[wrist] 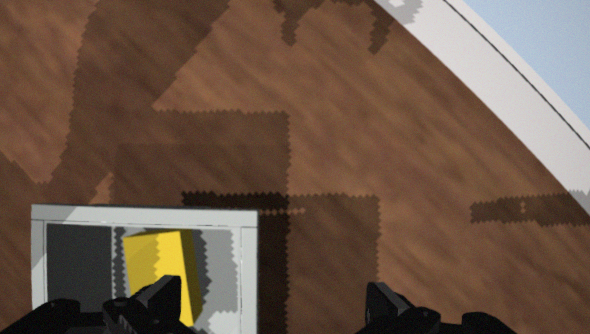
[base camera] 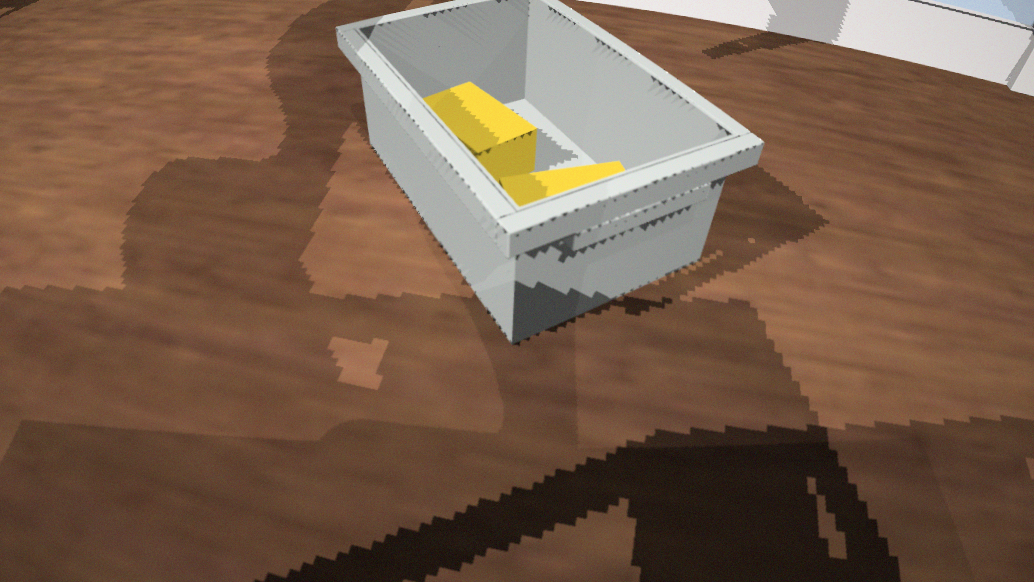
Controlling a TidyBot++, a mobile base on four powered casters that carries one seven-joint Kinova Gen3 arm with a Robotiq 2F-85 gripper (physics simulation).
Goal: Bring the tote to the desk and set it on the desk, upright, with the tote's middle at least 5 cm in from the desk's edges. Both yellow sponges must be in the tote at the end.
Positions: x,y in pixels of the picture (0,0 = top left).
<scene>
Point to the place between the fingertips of my gripper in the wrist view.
274,300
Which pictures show the grey tote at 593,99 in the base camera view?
The wrist view and the base camera view: all of them.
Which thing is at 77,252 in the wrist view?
A grey tote.
</scene>
